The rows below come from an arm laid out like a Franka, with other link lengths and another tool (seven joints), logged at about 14 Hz.
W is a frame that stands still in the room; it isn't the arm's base.
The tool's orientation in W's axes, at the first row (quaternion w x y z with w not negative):
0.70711, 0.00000, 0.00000, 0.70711
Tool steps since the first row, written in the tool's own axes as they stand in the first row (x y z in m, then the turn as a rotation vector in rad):
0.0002, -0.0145, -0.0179, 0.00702, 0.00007, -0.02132
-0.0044, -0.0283, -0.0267, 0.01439, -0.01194, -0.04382
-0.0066, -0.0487, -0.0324, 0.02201, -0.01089, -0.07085
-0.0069, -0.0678, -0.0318, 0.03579, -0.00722, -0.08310
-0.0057, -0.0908, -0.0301, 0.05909, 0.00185, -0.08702
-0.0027, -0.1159, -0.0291, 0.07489, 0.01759, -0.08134
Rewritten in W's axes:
0.0145, 0.0002, -0.0179, -0.00007, 0.00702, -0.02132
0.0283, -0.0044, -0.0267, 0.01194, 0.01439, -0.04382
0.0487, -0.0066, -0.0324, 0.01089, 0.02201, -0.07085
0.0678, -0.0069, -0.0318, 0.00722, 0.03579, -0.08310
0.0908, -0.0057, -0.0301, -0.00185, 0.05909, -0.08702
0.1159, -0.0027, -0.0291, -0.01759, 0.07489, -0.08134

